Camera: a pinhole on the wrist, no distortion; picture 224 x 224 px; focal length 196.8 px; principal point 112.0 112.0 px. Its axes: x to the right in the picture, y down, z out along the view. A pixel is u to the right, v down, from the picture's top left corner.
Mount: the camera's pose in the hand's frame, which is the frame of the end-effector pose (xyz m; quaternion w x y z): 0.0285 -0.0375 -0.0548 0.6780 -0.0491 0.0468 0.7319
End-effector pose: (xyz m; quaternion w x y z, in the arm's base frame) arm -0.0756 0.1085 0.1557 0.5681 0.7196 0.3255 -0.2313
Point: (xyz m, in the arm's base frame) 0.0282 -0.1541 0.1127
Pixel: 156.1 96.2
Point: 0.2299 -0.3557 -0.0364
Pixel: 147.0 33.5
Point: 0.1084 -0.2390 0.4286
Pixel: outside the picture
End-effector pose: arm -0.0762 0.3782 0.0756 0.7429 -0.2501 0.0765 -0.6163
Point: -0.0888 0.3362 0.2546
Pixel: 14.2 70.6
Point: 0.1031 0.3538 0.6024
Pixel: 62.7 65.8
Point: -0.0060 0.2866 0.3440
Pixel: 52.7 25.9
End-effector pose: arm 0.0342 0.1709 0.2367 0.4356 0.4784 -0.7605 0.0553
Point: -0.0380 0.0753 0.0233
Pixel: 70.0 189.3
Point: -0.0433 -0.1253 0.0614
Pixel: 12.4 82.9
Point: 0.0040 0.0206 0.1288
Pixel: 31.4 115.2
